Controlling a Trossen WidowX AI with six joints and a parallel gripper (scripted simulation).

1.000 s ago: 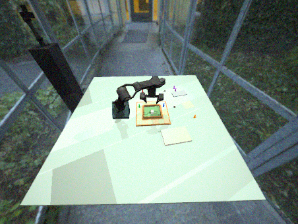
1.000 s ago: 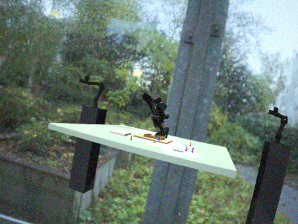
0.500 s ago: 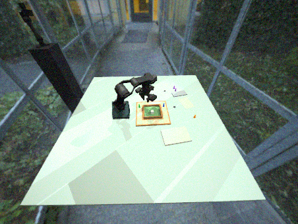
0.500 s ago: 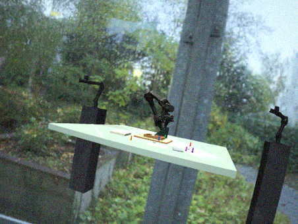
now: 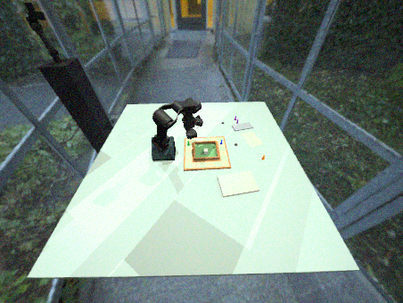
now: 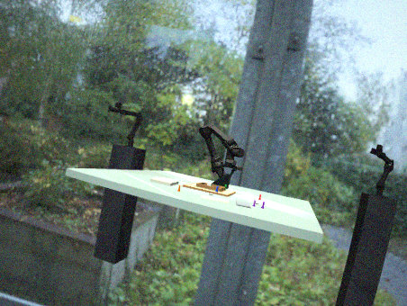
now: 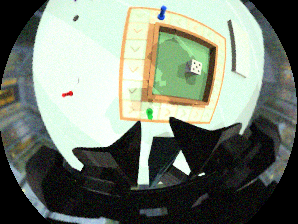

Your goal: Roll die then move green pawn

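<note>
The green pawn lies 60 mm below my gripper tip and 20 mm behind it. The rest, counted from my gripper tip: red pawn (250 mm to the left, 70 mm below, 20 mm ahead); die (100 mm ahead, 80 mm to the right, 60 mm below); blue pawn (210 mm ahead, 60 mm below).
</note>
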